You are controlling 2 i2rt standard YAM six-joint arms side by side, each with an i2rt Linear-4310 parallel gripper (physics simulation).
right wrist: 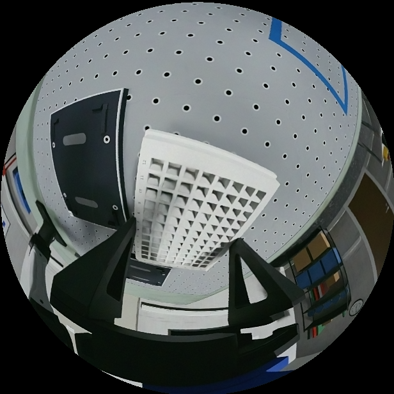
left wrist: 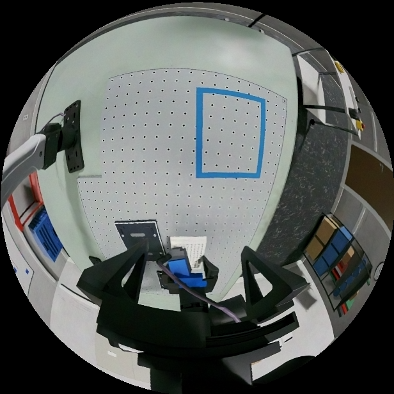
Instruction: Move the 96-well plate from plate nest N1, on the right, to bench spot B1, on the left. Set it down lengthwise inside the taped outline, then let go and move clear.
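The white 96-well plate [left wrist: 189,244] [right wrist: 200,200] is held above the perforated board between the fingers of my right gripper [left wrist: 187,256] [right wrist: 187,233], which is shut on it. It is beside a dark plate nest, short of the blue taped outline [left wrist: 199,132] [right wrist: 275,31] of B1. No plate lies inside the outline in the left wrist view. My left gripper [left wrist: 196,248] is open and empty, high above the board. Part of another dark nest [right wrist: 159,274], apparently N1, shows behind the held plate in the right wrist view; the plate hides the rest.
The dark plate nest [left wrist: 137,234] [right wrist: 87,160] lies on the perforated board [left wrist: 150,150] [right wrist: 200,55] close to the held plate. A black mount with a grey arm [left wrist: 74,137] stands at the left in the left wrist view. Shelves with coloured bins are off the bench at the lower right.
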